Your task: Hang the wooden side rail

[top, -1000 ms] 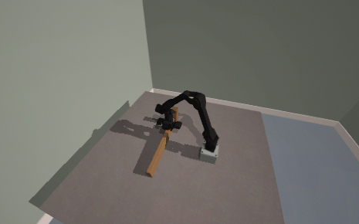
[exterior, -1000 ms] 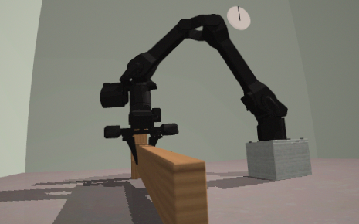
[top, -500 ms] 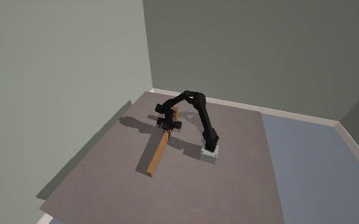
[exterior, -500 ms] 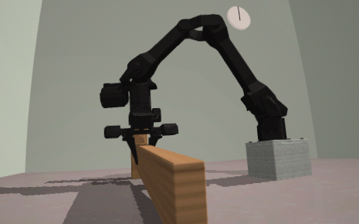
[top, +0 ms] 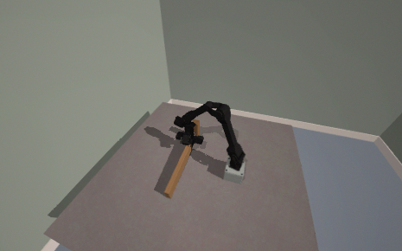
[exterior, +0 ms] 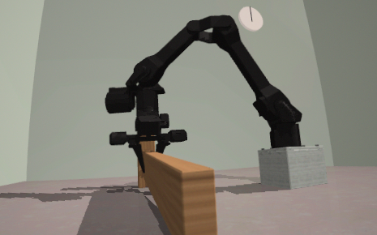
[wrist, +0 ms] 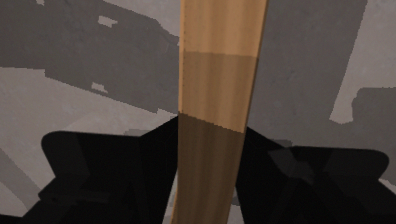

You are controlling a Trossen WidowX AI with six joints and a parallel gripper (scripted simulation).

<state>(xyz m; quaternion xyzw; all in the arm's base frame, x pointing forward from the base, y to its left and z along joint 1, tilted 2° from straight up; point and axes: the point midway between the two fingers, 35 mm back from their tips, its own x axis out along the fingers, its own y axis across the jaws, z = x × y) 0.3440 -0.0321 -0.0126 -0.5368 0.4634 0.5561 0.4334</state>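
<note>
Right now the headboard post is 20 mm ahead of my gripper tip, 120 mm to the right of it and 40 mm above it.
</note>
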